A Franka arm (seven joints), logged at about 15 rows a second.
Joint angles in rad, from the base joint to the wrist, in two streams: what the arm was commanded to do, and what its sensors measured. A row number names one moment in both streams.
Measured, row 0:
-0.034, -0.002, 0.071, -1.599, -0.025, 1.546, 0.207
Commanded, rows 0 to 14:
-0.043, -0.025, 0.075, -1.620, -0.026, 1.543, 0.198
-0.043, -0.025, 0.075, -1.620, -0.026, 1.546, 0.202
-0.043, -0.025, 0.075, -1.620, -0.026, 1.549, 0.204
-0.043, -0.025, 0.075, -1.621, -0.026, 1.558, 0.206
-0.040, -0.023, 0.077, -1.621, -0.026, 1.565, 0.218
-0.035, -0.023, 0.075, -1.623, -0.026, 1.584, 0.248
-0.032, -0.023, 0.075, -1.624, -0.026, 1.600, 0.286
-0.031, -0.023, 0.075, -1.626, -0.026, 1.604, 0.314
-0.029, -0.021, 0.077, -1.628, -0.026, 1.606, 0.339
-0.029, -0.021, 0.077, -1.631, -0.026, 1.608, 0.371
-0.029, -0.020, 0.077, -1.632, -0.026, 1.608, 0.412
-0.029, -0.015, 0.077, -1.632, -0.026, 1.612, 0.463
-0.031, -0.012, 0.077, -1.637, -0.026, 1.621, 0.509
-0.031, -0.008, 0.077, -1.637, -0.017, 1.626, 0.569
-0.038, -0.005, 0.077, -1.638, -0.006, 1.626, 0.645
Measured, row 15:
-0.028, -0.001, 0.073, -1.614, -0.023, 1.598, 0.531
